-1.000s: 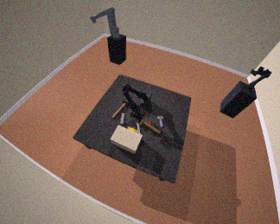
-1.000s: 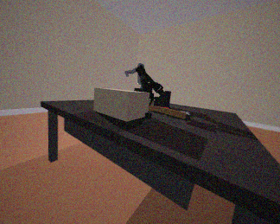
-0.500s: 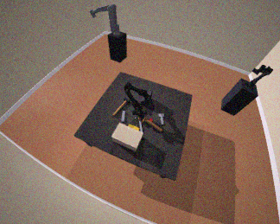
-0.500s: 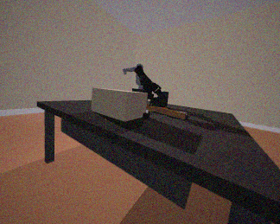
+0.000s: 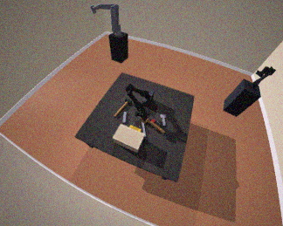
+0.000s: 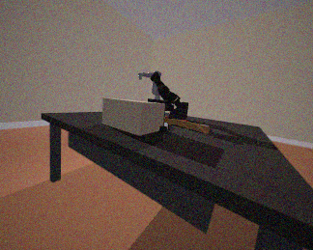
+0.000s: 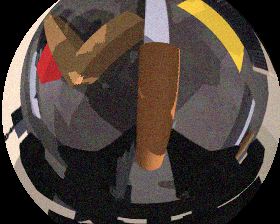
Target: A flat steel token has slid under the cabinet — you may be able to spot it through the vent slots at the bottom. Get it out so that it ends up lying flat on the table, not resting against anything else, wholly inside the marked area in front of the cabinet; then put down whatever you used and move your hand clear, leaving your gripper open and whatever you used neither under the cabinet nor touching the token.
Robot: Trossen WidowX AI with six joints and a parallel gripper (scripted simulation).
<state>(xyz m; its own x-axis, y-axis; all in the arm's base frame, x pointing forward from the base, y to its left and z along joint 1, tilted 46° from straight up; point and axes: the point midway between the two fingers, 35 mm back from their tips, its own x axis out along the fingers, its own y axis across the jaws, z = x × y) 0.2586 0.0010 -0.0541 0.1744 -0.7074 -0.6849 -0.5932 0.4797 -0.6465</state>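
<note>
My gripper tip is 1 cm past the small red piece, 16 cm to the right of it and 1 cm below it. Round my gripper tip: steel token 39 cm ahead, 6 cm to the left, 1 cm below; grey bar 12 cm ahead, 19 cm to the right.
</note>
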